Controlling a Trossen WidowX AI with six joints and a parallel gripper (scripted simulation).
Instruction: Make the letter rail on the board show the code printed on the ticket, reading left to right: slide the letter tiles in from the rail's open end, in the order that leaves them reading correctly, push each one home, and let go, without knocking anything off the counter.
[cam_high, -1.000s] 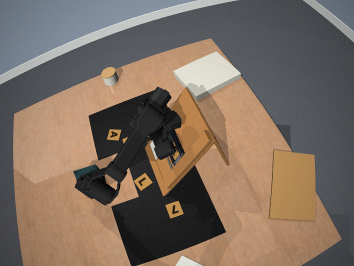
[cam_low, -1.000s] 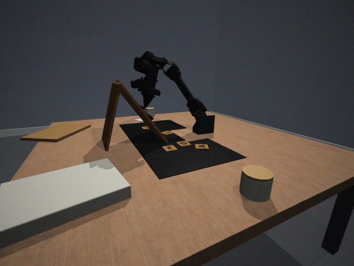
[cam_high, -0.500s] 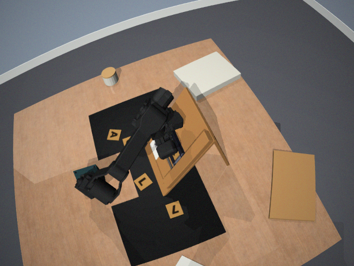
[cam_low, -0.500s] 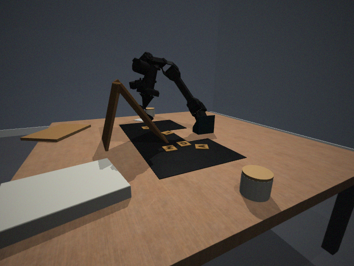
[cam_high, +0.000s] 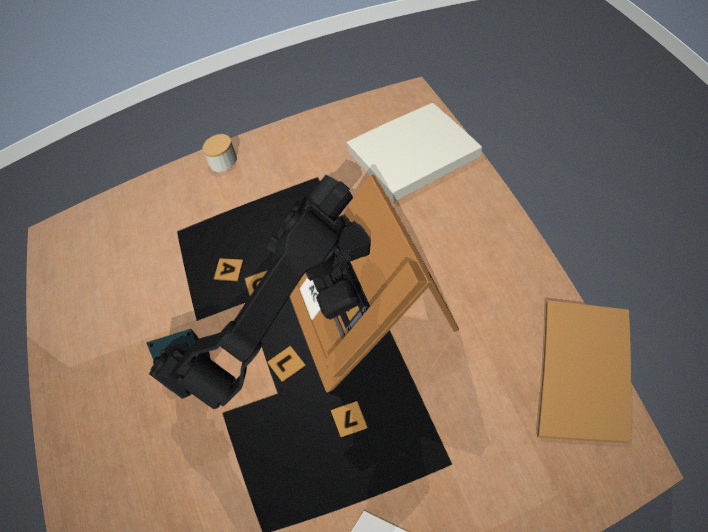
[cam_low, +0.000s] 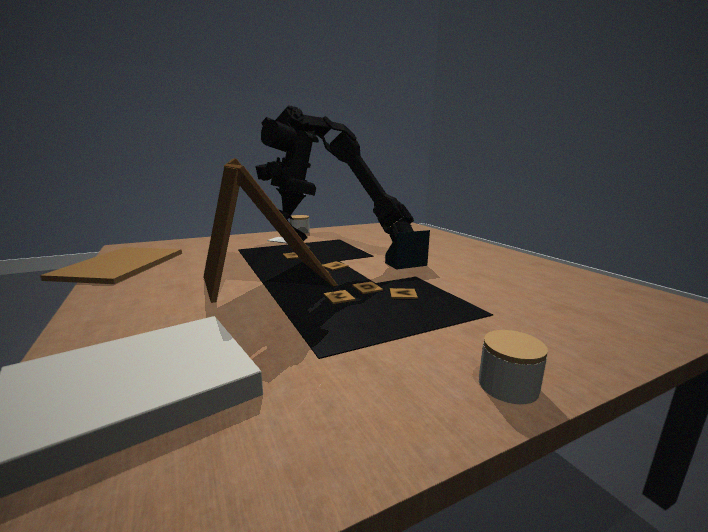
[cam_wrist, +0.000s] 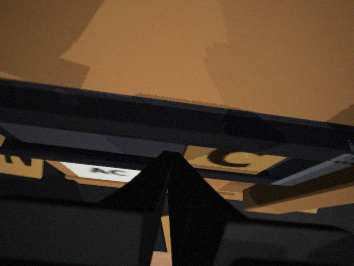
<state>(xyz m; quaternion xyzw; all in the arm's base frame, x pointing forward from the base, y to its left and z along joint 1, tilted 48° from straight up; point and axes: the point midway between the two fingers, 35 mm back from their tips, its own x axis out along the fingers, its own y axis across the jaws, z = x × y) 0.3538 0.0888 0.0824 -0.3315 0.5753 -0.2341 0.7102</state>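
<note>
The white ticket is 5 cm behind my gripper tip, 5 cm to the left of it and 9 cm below it. From my gripper tip the other things lie so: flat tan panel 43 cm ahead, 30 cm to the right, 15 cm below; then black mat 16 cm behind, 1 cm to the left, 16 cm below; then tile 7 cm behind, 18 cm to the left, 15 cm below.
</note>
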